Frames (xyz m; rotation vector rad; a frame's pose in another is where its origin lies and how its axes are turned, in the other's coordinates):
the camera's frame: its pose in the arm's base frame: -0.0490 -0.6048 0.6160 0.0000 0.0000 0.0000
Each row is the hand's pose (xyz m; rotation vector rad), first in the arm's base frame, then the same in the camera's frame.
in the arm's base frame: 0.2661 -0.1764 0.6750 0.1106 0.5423 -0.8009
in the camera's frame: 0.3151 0.4284 0.0590 0.1106 0.5423 -0.8009
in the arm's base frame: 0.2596 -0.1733 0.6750 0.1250 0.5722 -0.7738
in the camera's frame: 0.3086 0.4315 0.0590 0.1250 0.5722 -0.7738
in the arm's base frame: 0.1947 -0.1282 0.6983 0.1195 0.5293 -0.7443
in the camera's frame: 0.2437 0.4766 0.0823 0.1195 0.5293 -0.7443
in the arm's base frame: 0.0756 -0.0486 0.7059 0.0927 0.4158 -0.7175
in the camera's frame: 0.1246 0.5562 0.0899 0.0927 0.4158 -0.7175
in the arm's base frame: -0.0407 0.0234 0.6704 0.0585 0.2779 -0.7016
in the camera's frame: 0.0083 0.6282 0.0544 0.0585 0.2779 -0.7016
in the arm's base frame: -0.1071 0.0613 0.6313 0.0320 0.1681 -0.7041
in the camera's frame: -0.0581 0.6661 0.0153 0.0320 0.1681 -0.7041
